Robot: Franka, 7 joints.
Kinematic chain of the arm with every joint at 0, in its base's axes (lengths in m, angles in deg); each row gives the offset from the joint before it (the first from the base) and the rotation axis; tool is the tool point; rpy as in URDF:
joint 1: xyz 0 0 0.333 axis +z
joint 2: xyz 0 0 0 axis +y
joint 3: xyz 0 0 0.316 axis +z
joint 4: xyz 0.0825 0 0 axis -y
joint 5: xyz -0.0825 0 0.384 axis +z
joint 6: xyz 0 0 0 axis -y
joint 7: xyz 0.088 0 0 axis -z
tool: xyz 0 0 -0.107 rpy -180 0 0
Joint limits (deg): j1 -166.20..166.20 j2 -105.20..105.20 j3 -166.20..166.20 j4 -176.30..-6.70 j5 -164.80..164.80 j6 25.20..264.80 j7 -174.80..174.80
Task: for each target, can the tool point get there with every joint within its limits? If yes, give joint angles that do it. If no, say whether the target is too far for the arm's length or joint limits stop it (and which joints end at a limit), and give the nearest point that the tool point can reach.
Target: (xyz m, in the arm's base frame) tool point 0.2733 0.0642 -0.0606
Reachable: yes | joints 15.87 79.55 15.90 -119.26 96.91 246.11 110.81
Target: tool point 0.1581 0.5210 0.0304
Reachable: yes | joints 91.18 50.27 -10.61 -111.89 -91.39 113.90 72.60
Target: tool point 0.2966 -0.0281 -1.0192
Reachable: no: too far | nearest point 0.2885 -0.0273 -0.3607 | short by 0.659 m
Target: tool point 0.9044 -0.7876 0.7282
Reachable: no: too far | nearest point 0.6145 -0.5351 0.6015 | short by 0.405 m
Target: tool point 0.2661 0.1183 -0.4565
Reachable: no: joint limits stop it (at a limit: joint 2) | nearest point 0.2650 0.1178 -0.3607 | short by 0.096 m
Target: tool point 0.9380 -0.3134 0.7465
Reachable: no: too far | nearest point 0.7507 -0.2508 0.6639 | short by 0.214 m
